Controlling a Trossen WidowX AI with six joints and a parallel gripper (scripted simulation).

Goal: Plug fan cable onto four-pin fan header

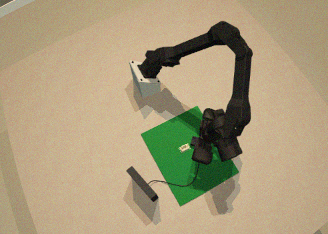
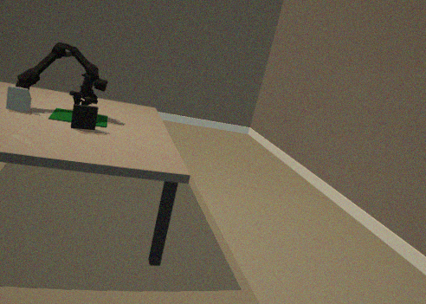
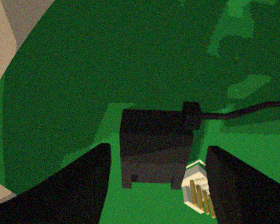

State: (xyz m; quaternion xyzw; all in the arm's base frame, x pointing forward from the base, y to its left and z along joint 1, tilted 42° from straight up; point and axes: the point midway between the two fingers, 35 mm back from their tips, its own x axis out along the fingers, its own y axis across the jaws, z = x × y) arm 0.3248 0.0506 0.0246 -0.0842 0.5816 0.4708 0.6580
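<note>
My gripper tip is now 10 mm to the left of the dark fan plug, 10 mm past it and 10 mm above it. Also, from my gripper tip: dark fan (230 mm to the right, 50 mm ahead, 40 mm above); green board (50 mm to the right, 40 mm below, 20 mm ahead); white four-pin header (50 mm to the right, 20 mm below, 10 mm behind).
</note>
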